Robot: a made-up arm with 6 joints.
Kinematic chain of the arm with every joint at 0, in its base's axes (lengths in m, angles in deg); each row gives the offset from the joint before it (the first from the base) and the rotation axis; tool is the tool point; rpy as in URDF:
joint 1: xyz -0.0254 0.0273 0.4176 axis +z
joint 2: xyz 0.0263 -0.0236 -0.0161 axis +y
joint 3: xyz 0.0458 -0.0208 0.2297 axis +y
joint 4: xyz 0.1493 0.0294 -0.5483 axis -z
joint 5: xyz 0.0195 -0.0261 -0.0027 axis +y
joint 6: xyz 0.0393 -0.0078 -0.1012 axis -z
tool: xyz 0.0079 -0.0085 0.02 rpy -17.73 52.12 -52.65
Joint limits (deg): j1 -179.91..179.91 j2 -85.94..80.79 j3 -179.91..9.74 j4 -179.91..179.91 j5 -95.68..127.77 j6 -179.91..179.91
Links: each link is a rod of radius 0.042 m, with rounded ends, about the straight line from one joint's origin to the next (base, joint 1, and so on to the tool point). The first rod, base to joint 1, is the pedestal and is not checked.
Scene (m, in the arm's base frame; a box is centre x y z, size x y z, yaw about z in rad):
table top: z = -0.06
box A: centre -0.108 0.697 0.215 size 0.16 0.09 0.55 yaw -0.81
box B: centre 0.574 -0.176 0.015 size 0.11 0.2 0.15 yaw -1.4
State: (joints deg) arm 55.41 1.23 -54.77 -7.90 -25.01 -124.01
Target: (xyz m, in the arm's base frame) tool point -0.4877 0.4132 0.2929
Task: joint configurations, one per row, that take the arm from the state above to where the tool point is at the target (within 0.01 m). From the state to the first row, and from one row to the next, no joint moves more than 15 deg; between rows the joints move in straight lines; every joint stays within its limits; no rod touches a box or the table.
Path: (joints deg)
1: 68.20 -7.19 -58.88 -14.46 -28.37 -129.51
2: 81.00 -15.62 -63.00 -21.03 -31.72 -135.00
3: 93.79 -24.04 -67.11 -27.59 -35.08 -140.50
4: 105.31 -19.26 -58.01 -26.50 -34.31 -136.38
5: 116.83 -14.47 -48.91 -25.40 -33.54 -132.26
6: 128.35 -9.68 -39.81 -24.30 -32.77 -128.14
7: 139.87 -4.89 -30.71 -23.20 -32.00 -124.02

